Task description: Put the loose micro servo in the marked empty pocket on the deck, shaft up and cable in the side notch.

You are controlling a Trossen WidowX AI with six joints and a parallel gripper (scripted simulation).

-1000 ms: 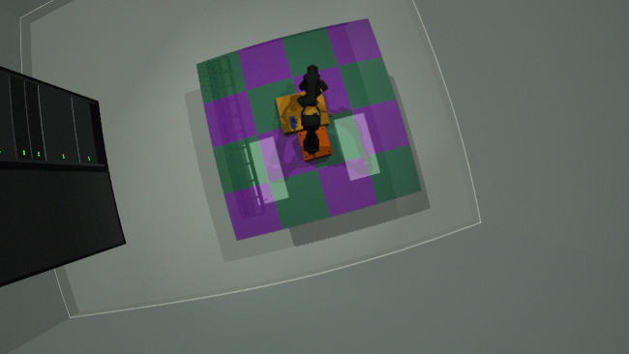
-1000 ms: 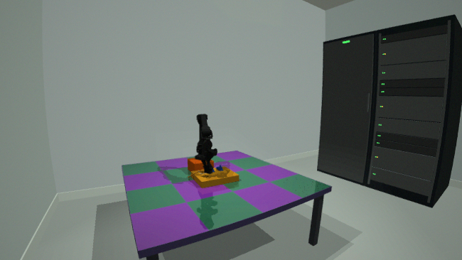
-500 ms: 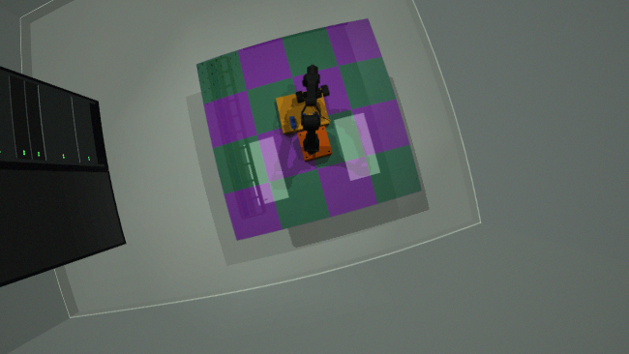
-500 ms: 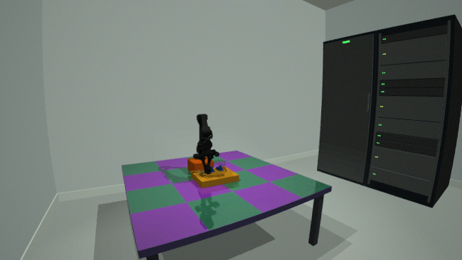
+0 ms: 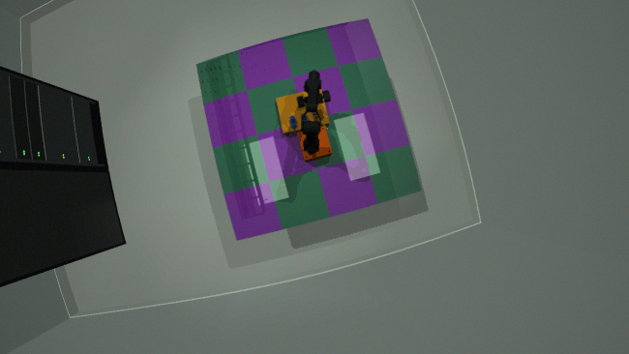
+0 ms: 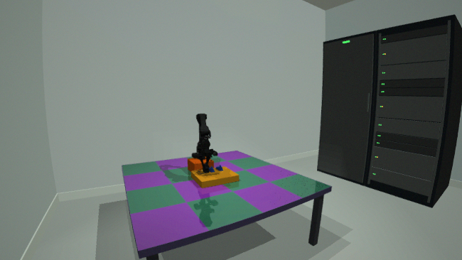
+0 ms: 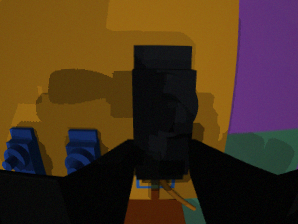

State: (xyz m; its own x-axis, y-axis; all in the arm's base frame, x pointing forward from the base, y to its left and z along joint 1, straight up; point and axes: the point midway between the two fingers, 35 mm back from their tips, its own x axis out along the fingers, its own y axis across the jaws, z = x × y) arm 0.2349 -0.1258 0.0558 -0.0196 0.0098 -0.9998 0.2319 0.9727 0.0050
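Right now my gripper tip is 60 mm short of the deck, 60 mm to the right of it and 100 mm above it.
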